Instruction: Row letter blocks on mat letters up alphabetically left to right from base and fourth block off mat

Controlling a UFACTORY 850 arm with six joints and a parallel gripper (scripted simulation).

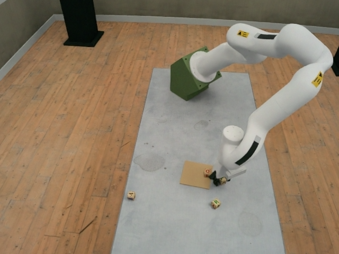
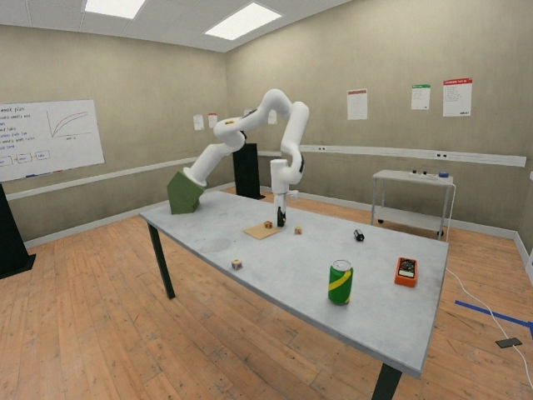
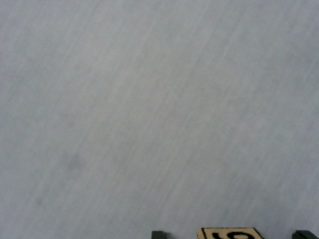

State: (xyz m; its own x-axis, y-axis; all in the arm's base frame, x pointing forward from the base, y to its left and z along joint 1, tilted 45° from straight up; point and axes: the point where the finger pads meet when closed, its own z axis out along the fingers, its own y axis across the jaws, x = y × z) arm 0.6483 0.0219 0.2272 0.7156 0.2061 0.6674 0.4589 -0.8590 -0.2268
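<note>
Right now the tan square mat is 12 cm to the right of my hand, 3 cm behind it and 2 cm below it. Also, from my hand: block marked 4 (40 cm to the right, 14 cm ahead, 1 cm below); then green can (51 cm ahead, 30 cm to the right, 4 cm above); then small black object (39 cm ahead, 9 cm to the left).
</note>
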